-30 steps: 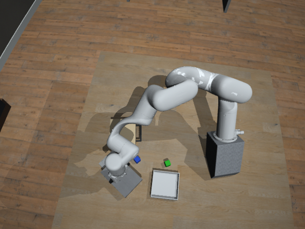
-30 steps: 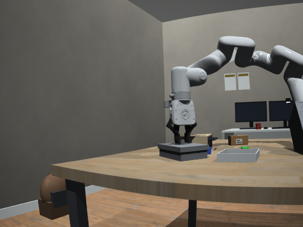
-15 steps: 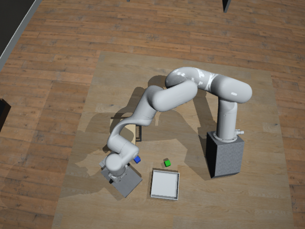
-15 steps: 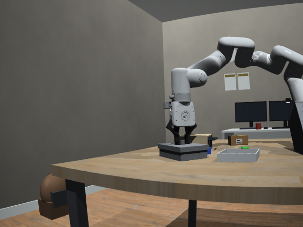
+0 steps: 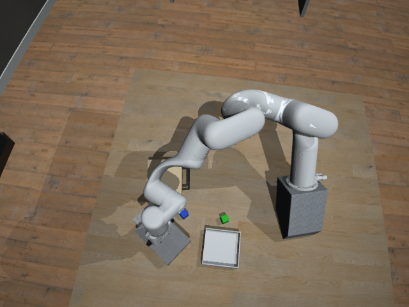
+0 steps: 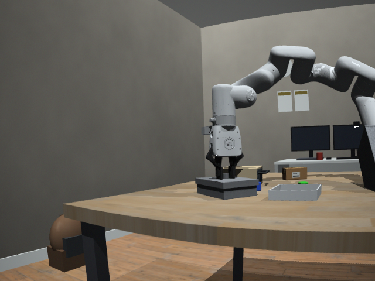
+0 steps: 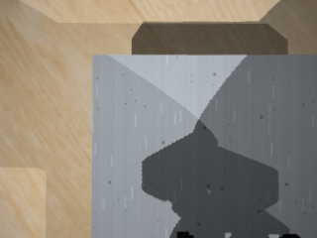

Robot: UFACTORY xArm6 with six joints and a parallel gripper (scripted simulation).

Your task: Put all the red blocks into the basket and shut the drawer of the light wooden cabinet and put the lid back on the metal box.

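My hand is 20 mm above the grey lid. The rest, counted from my hand: light wooden cabinet: 240 mm to the right, 40 mm below, 10 mm behind; then grey metal box: 50 mm below; then drawer: 240 mm to the right, 40 mm below, 20 mm behind.
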